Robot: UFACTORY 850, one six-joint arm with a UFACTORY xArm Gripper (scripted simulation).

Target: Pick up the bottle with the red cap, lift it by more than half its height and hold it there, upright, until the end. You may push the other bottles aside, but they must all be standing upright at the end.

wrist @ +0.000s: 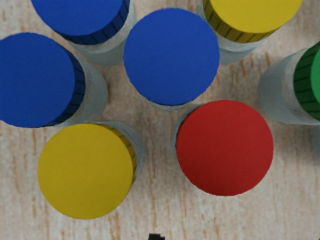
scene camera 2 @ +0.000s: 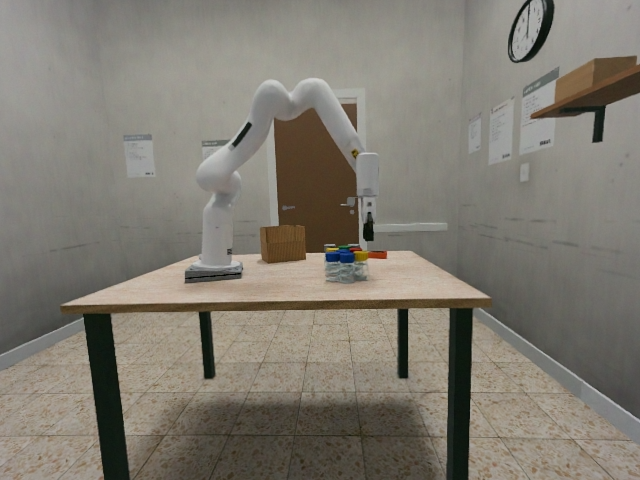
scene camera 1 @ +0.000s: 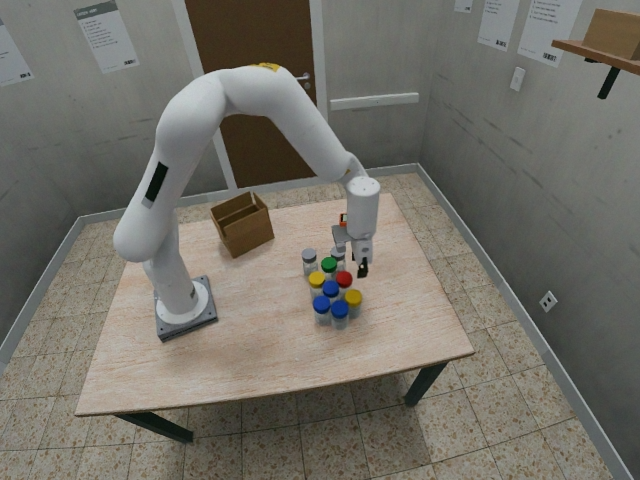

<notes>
In view: a cardboard box point(scene camera 1: 255, 229), a yellow bottle point(wrist: 84, 171) and a blue bottle point(wrist: 171, 60).
The cardboard box is seen too in scene camera 2 point(scene camera 2: 285, 243). The wrist view does not show the cardboard box: it is out of frame.
</notes>
